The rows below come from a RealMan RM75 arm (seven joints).
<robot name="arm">
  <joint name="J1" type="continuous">
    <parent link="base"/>
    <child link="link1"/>
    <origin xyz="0 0 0.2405" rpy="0 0 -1.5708"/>
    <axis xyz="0 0 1"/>
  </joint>
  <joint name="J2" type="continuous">
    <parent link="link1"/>
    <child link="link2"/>
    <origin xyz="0 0 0" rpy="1.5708 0 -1.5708"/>
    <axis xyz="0 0 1"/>
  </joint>
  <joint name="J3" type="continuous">
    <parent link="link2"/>
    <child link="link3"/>
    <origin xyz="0 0.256 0" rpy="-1.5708 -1.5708 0"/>
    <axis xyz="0 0 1"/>
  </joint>
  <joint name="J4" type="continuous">
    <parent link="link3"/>
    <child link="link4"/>
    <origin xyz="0 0 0" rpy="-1.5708 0 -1.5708"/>
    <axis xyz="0 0 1"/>
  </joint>
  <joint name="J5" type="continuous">
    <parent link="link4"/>
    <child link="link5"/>
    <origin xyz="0 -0.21 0" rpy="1.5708 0 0"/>
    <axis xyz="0 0 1"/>
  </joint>
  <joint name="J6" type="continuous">
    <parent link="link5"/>
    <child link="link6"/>
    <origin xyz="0 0 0" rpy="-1.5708 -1.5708 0"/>
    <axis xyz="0 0 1"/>
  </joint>
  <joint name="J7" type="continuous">
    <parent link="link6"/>
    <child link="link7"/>
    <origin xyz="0.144 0 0" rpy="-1.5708 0 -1.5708"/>
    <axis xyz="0 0 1"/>
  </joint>
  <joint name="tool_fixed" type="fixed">
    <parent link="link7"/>
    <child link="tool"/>
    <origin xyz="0 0 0" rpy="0 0 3.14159"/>
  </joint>
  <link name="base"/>
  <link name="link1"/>
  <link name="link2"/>
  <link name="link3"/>
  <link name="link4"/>
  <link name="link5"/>
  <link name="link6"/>
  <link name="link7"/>
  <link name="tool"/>
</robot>
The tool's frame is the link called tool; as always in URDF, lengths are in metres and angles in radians. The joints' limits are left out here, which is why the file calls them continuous.
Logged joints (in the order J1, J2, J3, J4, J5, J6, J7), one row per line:
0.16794 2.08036 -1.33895 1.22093 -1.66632 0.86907 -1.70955
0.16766 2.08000 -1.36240 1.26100 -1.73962 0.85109 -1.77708
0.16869 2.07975 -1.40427 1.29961 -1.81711 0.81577 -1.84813
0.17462 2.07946 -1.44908 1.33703 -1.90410 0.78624 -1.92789
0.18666 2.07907 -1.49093 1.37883 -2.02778 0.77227 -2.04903
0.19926 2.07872 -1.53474 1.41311 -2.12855 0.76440 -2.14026
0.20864 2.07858 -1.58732 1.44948 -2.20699 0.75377 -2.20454
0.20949 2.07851 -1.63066 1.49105 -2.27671 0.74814 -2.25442
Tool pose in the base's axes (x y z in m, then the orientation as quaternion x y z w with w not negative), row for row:
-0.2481 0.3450 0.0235 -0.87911 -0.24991 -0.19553 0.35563
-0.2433 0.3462 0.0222 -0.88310 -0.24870 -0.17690 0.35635
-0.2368 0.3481 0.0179 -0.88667 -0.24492 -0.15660 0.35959
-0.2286 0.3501 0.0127 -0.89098 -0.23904 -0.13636 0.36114
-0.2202 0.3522 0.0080 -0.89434 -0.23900 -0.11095 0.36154
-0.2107 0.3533 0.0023 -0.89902 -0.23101 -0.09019 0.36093
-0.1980 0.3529 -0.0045 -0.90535 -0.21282 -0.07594 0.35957
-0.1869 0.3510 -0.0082 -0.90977 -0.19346 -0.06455 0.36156
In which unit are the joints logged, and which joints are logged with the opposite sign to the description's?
The joints are logged in radians. Opposite sign: J1, J2, J3, J5.
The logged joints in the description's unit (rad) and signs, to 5 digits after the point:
-0.16794 -2.08036 1.33895 1.22093 1.66632 0.86907 -1.70955
-0.16766 -2.08000 1.36240 1.26100 1.73962 0.85109 -1.77708
-0.16869 -2.07975 1.40427 1.29961 1.81711 0.81577 -1.84813
-0.17462 -2.07946 1.44908 1.33703 1.90410 0.78624 -1.92789
-0.18666 -2.07907 1.49093 1.37883 2.02778 0.77227 -2.04903
-0.19926 -2.07872 1.53474 1.41311 2.12855 0.76440 -2.14026
-0.20864 -2.07858 1.58732 1.44948 2.20699 0.75377 -2.20454
-0.20949 -2.07851 1.63066 1.49105 2.27671 0.74814 -2.25442

